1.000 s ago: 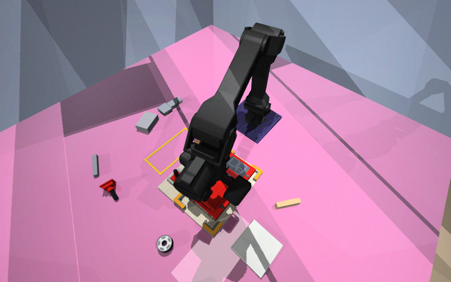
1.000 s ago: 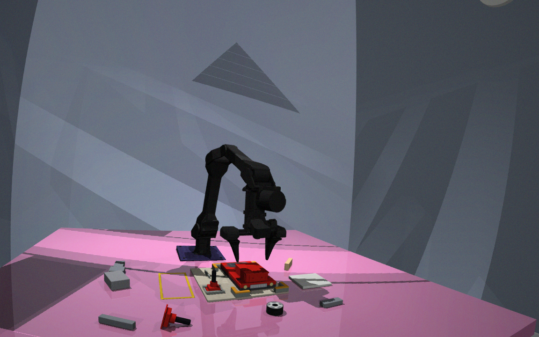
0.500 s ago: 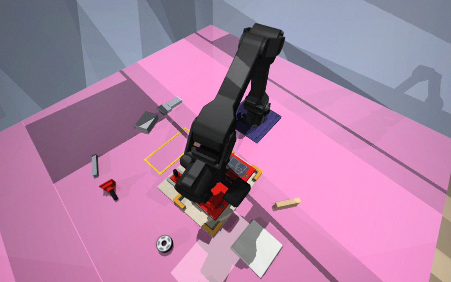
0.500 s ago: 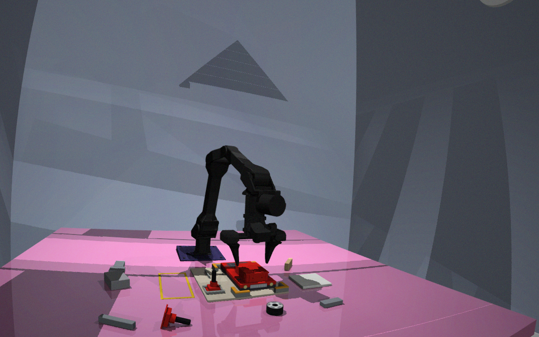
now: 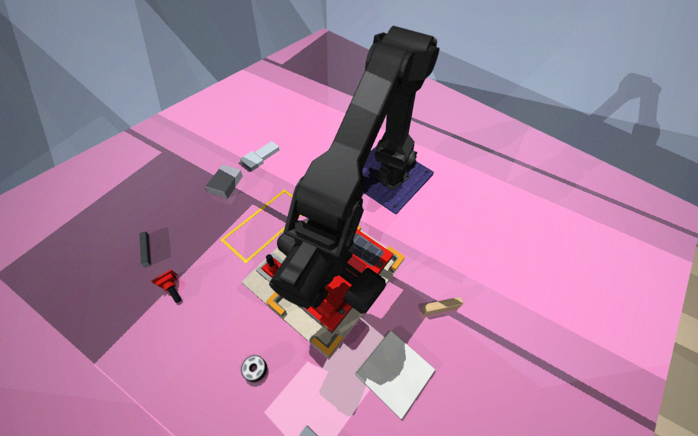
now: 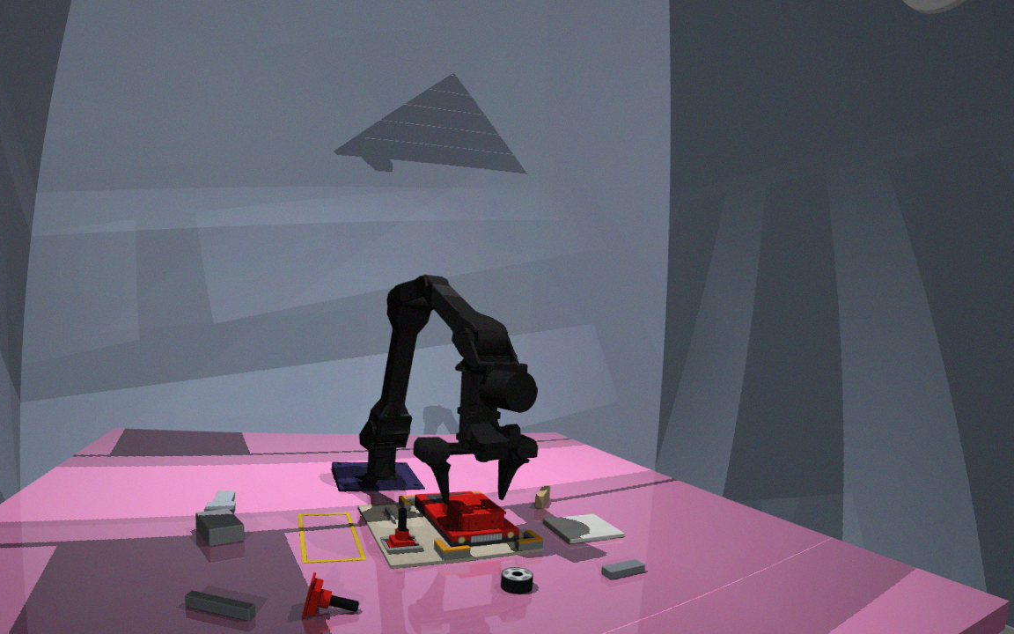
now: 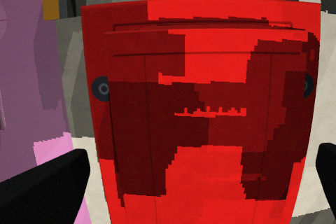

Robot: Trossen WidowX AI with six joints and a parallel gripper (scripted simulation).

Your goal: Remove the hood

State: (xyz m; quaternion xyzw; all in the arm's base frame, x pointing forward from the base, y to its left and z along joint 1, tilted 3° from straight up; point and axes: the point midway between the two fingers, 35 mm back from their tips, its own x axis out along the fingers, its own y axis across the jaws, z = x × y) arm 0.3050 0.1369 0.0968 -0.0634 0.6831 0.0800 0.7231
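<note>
The hood lies 10 mm below my gripper tip. From my gripper tip the other things lie so: wooden block: 150 mm behind, 160 mm to the left, 40 mm below; then white plate: 180 mm to the left, 50 mm below.
</note>
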